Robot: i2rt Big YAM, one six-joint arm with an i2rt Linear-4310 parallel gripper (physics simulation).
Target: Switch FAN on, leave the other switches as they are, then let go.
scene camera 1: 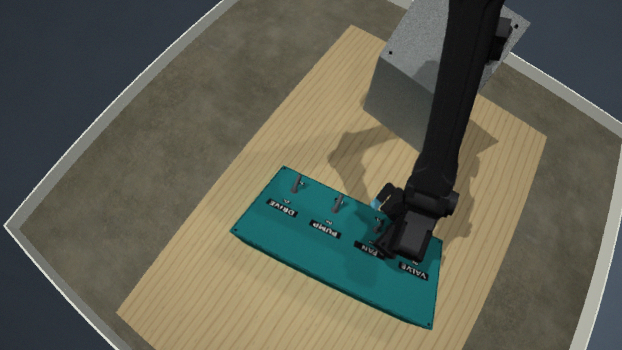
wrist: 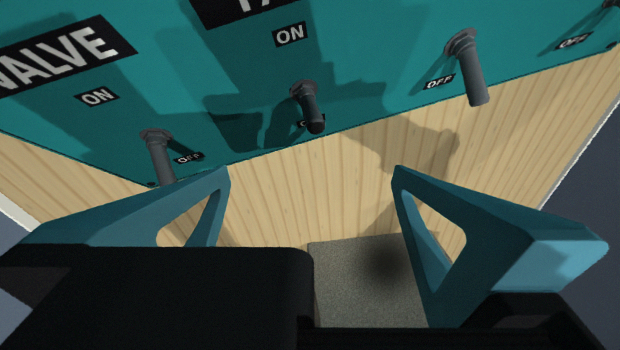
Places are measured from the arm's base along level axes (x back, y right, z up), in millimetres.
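Pixels of known places: gripper, between the fingertips: [wrist: 310, 174].
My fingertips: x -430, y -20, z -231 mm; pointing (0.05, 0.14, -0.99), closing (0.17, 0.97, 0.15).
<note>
For each thing: its top centre in the pictures, then the offset to it from my fingertips. "*": a spot on its surface instead. Level surfaces: height alone.
- FAN lever, centre of its top: [wrist: 316, 125] [scene camera 1: 381, 224] dx -18, dy +10, dz -23 mm
- label, a spot on its surface: [wrist: 290, 34] * dx -64, dy +7, dz -49 mm
- VALVE lever, centre of its top: [wrist: 155, 182] dx +4, dy -109, dz -36 mm
- PUMP lever, centre of its top: [wrist: 490, 81] [scene camera 1: 339, 200] dx -14, dy +131, dz -36 mm
- DRIVE lever, centre of its top: [scene camera 1: 296, 180] dx -23, dy +250, dz -36 mm
- wooden board, height of its surface: dz -169 mm
The teal switch panel [scene camera 1: 310, 252] [wrist: 362, 40] carries levers in a row. The FAN lever [scene camera 1: 378, 226] [wrist: 311, 107] tilts toward its OFF label and partly covers it; its ON label [wrist: 290, 34] is uncovered. The VALVE lever [wrist: 160, 157], PUMP lever [scene camera 1: 338, 204] [wrist: 474, 75] and DRIVE lever [scene camera 1: 296, 184] also lean to their OFF sides; DRIVE is cut off in the wrist view, and VALVE is hidden by the gripper in the scene view. My gripper [scene camera 1: 381, 223] [wrist: 310, 174] is open and empty, its blue fingertips apart, on the OFF side of the FAN lever and not touching it.
The panel lies on a wooden board [scene camera 1: 200, 260] [wrist: 280, 200]. A grey speckled block [scene camera 1: 400, 95] stands behind, under the black arm. A pale rim [scene camera 1: 95, 130] surrounds the brownish floor. The VALVE lever's tip is close to the left finger in the wrist view.
</note>
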